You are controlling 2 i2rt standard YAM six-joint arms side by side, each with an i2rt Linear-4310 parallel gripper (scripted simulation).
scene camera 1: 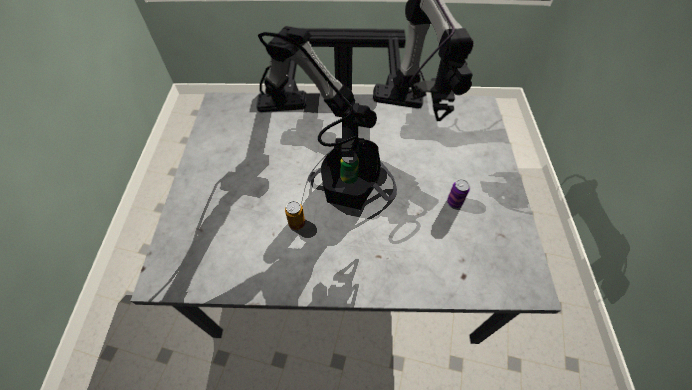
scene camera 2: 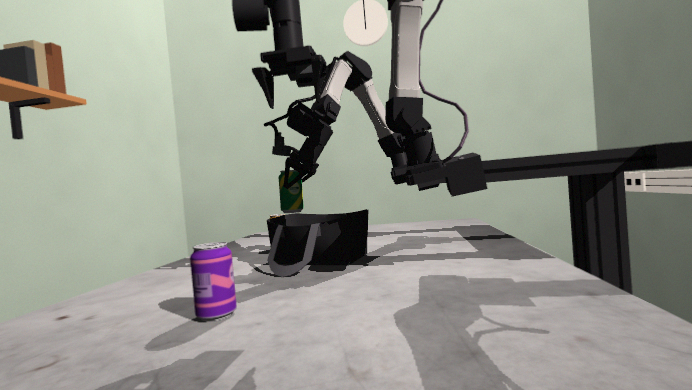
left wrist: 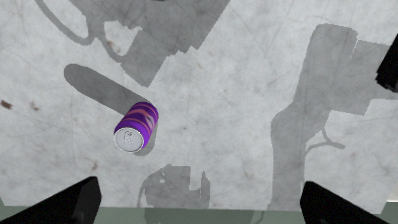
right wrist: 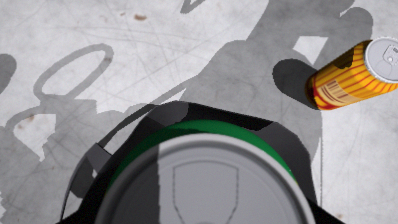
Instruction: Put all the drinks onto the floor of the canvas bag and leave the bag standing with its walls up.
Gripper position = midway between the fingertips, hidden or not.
Note:
In view: my left gripper (scene camera 2: 294,105), my right gripper (scene camera 2: 289,187) and a black canvas bag (scene camera 2: 300,239).
The black canvas bag also shows in scene camera 1 (scene camera 1: 329,169) and in the right wrist view (right wrist: 286,143). My left gripper also shows in the left wrist view (left wrist: 200,188).

